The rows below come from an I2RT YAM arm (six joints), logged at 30 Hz.
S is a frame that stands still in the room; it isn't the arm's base.
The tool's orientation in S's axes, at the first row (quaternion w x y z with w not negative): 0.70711, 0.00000, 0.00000, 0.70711
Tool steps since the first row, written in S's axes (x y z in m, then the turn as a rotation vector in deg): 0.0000, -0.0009, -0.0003, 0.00, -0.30, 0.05; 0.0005, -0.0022, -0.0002, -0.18, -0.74, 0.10; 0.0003, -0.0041, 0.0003, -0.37, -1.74, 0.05; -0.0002, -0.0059, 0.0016, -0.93, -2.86, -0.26; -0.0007, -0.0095, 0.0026, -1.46, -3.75, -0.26; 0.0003, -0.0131, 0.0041, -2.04, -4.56, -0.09; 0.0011, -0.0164, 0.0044, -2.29, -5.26, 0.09; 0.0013, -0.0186, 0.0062, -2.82, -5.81, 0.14; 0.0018, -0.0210, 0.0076, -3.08, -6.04, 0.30; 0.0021, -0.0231, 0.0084, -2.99, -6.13, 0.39
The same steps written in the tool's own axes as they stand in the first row. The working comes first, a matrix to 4 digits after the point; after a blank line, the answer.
The tool's axes in the first row as the columns of a matrix, in S's axes (used below as rounded here):
0.0000, -1.0000, 0.0000
1.0000, 0.0000, 0.0000
0.0000, 0.0000, 1.0000

-0.0009, 0.0000, -0.0003, -0.30, 0.00, 0.05; -0.0022, -0.0005, -0.0002, -0.74, 0.18, 0.10; -0.0041, -0.0003, 0.0003, -1.74, 0.37, 0.05; -0.0059, 0.0002, 0.0016, -2.86, 0.93, -0.26; -0.0095, 0.0007, 0.0026, -3.75, 1.46, -0.26; -0.0131, -0.0003, 0.0041, -4.56, 2.04, -0.09; -0.0164, -0.0011, 0.0044, -5.26, 2.29, 0.09; -0.0186, -0.0013, 0.0062, -5.81, 2.82, 0.14; -0.0210, -0.0018, 0.0076, -6.04, 3.08, 0.30; -0.0231, -0.0021, 0.0084, -6.13, 2.99, 0.39
